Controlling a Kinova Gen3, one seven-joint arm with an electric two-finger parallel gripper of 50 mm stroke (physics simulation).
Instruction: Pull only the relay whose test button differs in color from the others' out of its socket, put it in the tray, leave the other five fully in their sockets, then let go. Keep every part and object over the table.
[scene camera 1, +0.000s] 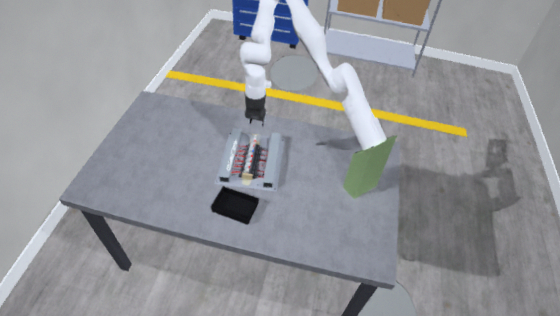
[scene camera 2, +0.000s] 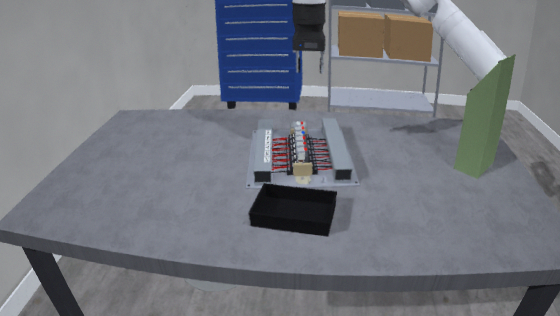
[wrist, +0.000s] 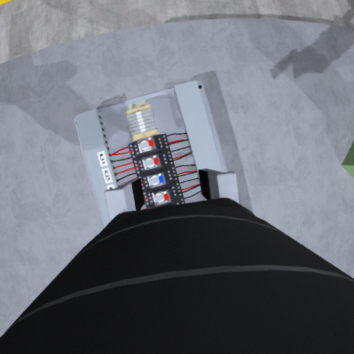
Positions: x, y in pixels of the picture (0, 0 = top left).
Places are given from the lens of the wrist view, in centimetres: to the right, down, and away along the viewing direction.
my gripper (wrist: 170, 186): 0, 1, 18
grey panel plate (wrist: 163, 103): -3, -14, 40
